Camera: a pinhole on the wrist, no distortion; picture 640 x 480 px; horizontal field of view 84.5 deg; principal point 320.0 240.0 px. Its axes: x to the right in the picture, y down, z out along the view. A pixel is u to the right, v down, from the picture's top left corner.
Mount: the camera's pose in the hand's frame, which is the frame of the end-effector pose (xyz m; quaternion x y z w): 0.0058 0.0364 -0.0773 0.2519 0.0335 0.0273 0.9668
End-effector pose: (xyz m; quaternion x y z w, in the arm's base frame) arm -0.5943 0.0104 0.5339 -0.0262 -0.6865 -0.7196 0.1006
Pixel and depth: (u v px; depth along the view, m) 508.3 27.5 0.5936
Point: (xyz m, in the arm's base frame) -1.0903 0.2358 0.0826
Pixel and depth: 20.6 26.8 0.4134
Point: -0.3895 0.2356 0.0909
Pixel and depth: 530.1 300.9 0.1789
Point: -0.7284 0.0850 0.5451
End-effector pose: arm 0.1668 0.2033 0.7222 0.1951 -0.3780 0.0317 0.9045
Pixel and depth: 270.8 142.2 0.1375
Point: 0.1626 0.1342 0.7158
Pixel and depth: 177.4 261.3 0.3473
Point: -0.0475 0.0076 0.7613
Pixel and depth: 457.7 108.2 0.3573
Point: 0.2350 -0.0983 0.8688
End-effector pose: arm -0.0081 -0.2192 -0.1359 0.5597 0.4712 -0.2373 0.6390
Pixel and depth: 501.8 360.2 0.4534
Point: 0.2125 -0.5253 -0.4122
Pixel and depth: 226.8 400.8 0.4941
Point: 0.0953 -0.6856 -0.0956
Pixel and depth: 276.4 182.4 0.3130
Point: -0.0882 -0.4248 -0.2226
